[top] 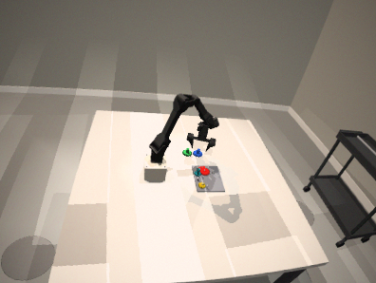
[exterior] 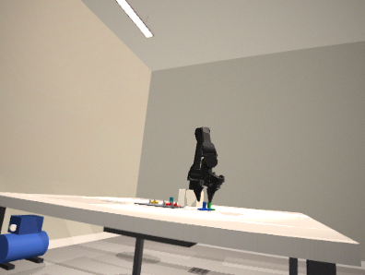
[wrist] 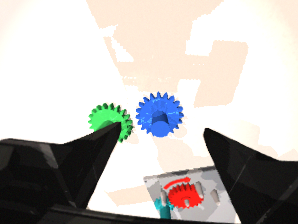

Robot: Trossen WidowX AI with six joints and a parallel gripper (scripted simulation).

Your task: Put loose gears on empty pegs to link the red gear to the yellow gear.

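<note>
Now: the blue gear 2 cm below my gripper tip. Round my gripper tip: green gear 7 cm behind, 2 cm below; red gear 18 cm to the right, 2 cm below, 1 cm ahead; red arrow 14 cm to the right, 3 cm below.
</note>
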